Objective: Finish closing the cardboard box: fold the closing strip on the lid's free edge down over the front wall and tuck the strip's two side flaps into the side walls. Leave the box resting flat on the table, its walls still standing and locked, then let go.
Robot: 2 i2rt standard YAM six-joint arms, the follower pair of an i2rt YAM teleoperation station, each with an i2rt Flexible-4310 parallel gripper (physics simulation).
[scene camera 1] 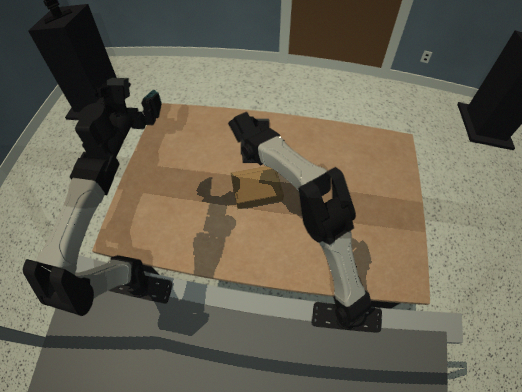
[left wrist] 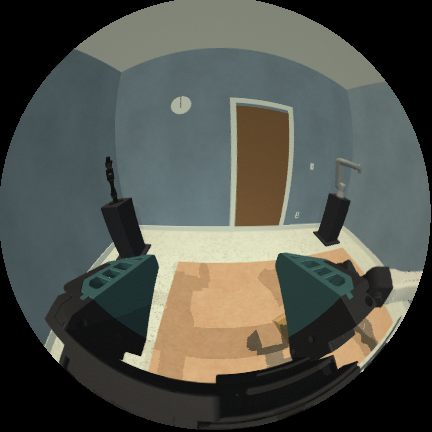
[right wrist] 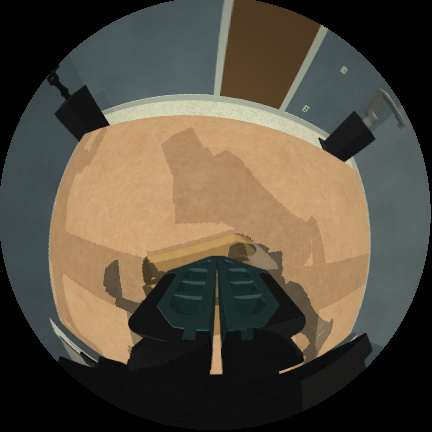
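The cardboard box (scene camera 1: 256, 190) sits on the table with its lid over it. The closing strip (right wrist: 192, 251) runs along the lid's far edge, with rounded side flaps at its ends; whether they are tucked in is unclear. A corner of the box also shows in the left wrist view (left wrist: 280, 321). My right gripper (right wrist: 216, 260) is shut, with a thin empty gap between its fingers. It is above the box and hides much of it in the right wrist view. My left gripper (scene camera 1: 137, 95) (left wrist: 216, 262) is open and empty, raised near the table's far left corner, away from the box.
The wooden table (scene camera 1: 375, 170) (right wrist: 125, 165) lies under the box, crossed by arm shadows. My right arm (scene camera 1: 295, 162) reaches over the table beside the box. Black pedestals (scene camera 1: 70, 55) (scene camera 1: 497, 95) stand on the floor beyond the table.
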